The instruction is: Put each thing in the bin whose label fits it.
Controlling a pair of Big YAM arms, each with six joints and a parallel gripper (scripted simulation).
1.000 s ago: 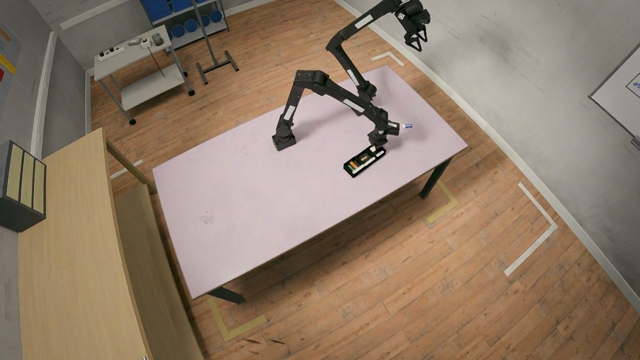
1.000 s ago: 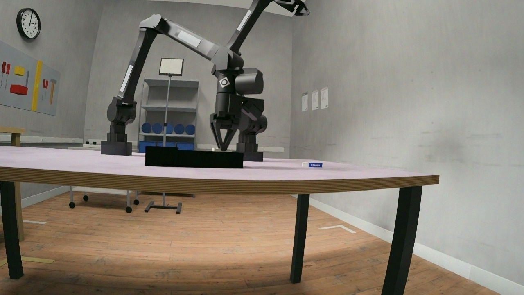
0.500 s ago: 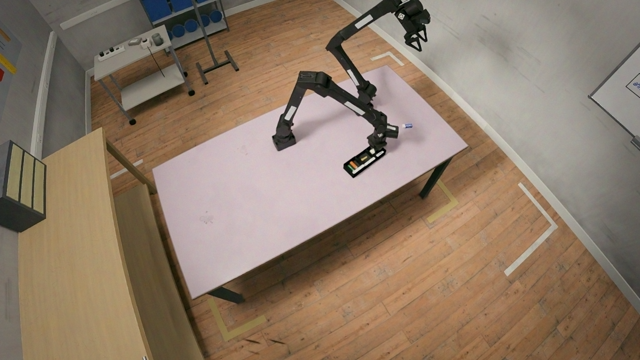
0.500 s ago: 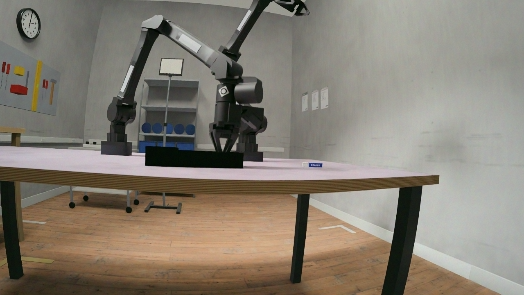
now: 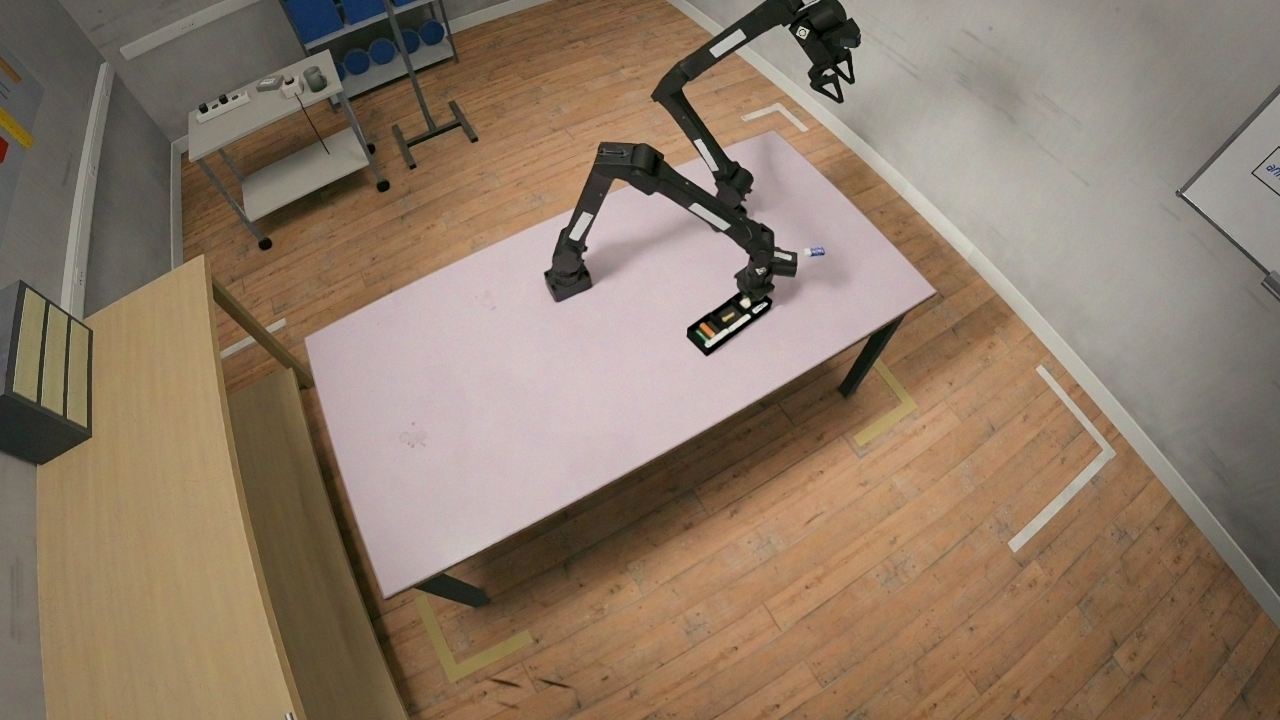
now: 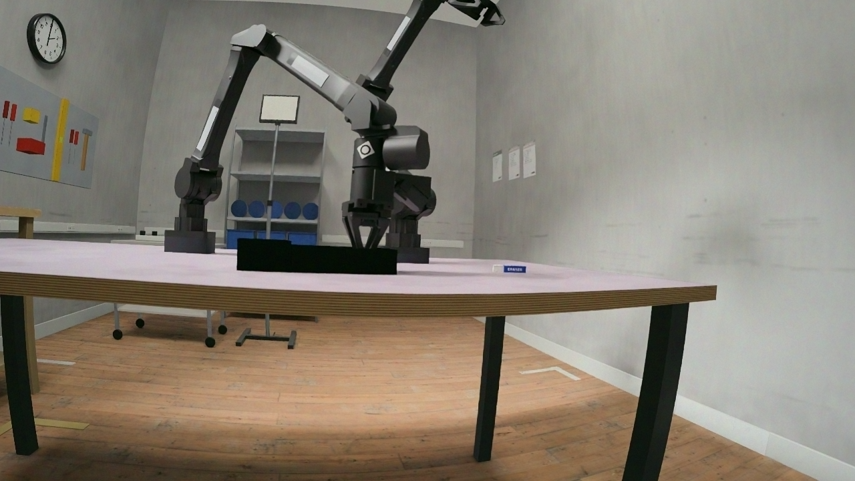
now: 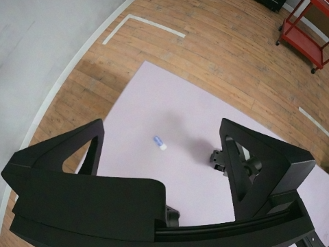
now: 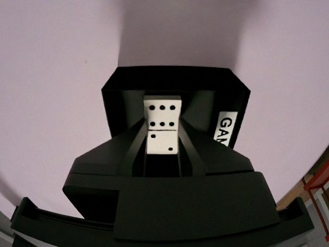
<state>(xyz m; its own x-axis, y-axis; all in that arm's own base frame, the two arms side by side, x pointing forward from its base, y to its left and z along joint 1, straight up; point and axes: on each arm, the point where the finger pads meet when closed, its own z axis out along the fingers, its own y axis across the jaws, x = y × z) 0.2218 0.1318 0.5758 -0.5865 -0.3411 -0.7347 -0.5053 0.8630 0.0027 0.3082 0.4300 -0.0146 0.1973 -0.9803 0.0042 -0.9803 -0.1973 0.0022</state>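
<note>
My right hand is right at the white die. The rest, counted from my right hand: eraser: 6 cm behind, 29 cm to the left, 2 cm below; orange battery: 2 cm ahead, 16 cm to the right, 1 cm below; brass bolt: 2 cm ahead, 9 cm to the right, 1 cm below.
</note>
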